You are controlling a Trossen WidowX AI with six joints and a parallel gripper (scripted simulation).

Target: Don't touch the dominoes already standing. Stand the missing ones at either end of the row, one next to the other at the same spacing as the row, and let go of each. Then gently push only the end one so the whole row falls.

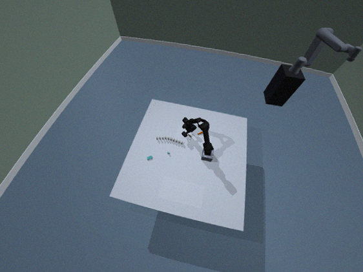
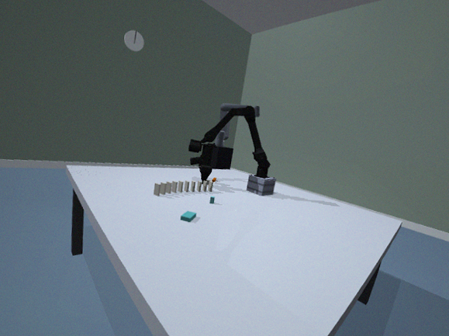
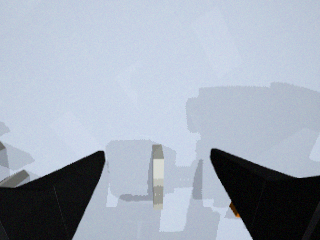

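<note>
My gripper tip is 14 cm past the orange piece, 5 cm to the left of it and 1 cm above it. Round my gripper tip: flat teal block: 38 cm ahead, 36 cm to the left, 1 cm below.
</note>
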